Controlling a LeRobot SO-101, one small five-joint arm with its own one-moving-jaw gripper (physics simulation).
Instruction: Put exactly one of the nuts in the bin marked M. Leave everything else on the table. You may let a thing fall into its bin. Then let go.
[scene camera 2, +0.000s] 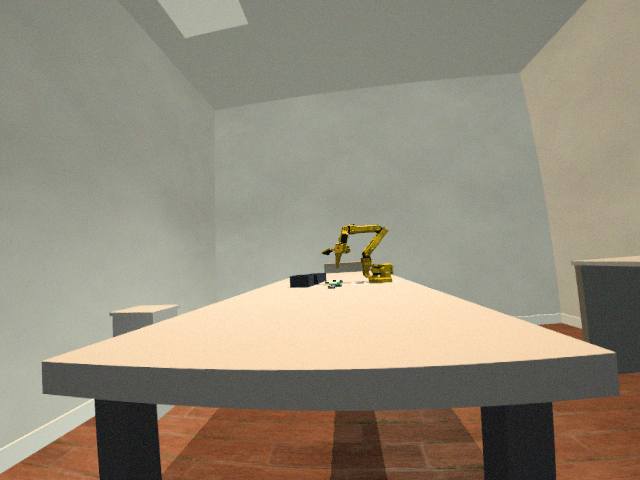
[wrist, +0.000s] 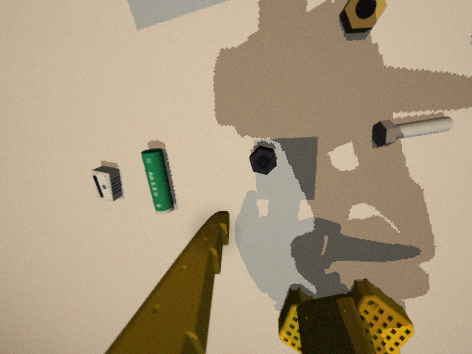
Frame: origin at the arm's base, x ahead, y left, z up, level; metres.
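Where they show: hand at its tool point: (scene camera 2: 337, 267) (wrist: 228, 223); arm's base at its link origin: (scene camera 2: 375, 282) (wrist: 332, 302).
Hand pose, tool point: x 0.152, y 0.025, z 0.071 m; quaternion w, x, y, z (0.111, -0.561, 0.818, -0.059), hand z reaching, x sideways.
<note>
Each offset is from my tool point to the top centre of the thing. Level surfaces: height alone.
A small black nut @(dx -0.001, dy -0.010, dz -0.062 m) (wrist: 255, 159) lies flat on the table in the wrist view, beyond the jaw tips. A brass nut @(dx +0.055, dy -0.081, dz -0.062 m) (wrist: 352, 19) lies at the top right, partly cut off by the picture's edge. My gripper (wrist: 275, 255) (scene camera 2: 330, 259) is open and empty. It hangs above the table with one long jaw at the lower left and the other jaw at the lower right. Dark bins @(dx +0.133, dy -0.101, dz -0.025 m) (scene camera 2: 301, 281) stand left of the arm in the scene view; their letters are too small to read there, so I cannot tell which is M. The bin marked M does not show in the wrist view.
A bolt @(dx -0.010, dy -0.095, dz -0.058 m) (wrist: 422, 128) lies right of the black nut. A green battery @(dx +0.009, dy +0.069, dz -0.057 m) (wrist: 158, 180) and a small pencil sharpener @(dx +0.022, dy +0.114, dz -0.060 m) (wrist: 107, 183) lie to the left. The arm's shadow covers much of the table @(dz -0.071 m) (scene camera 2: 320, 335) around the nuts in the wrist view.
</note>
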